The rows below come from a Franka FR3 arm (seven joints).
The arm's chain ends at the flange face. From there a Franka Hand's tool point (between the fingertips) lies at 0.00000 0.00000 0.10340 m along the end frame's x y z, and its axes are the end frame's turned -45 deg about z.
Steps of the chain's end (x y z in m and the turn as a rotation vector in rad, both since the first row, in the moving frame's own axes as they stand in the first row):
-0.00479, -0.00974, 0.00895, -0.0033, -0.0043, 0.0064
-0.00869, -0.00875, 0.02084, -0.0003, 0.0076, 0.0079
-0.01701, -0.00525, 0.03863, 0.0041, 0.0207, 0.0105
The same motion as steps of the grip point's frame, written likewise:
0.00294, -0.01035, 0.00895, 0.0007, -0.0054, 0.0064
0.00057, -0.01175, 0.02084, -0.0056, 0.0052, 0.0079
-0.00651, -0.01452, 0.03861, -0.0117, 0.0175, 0.0105

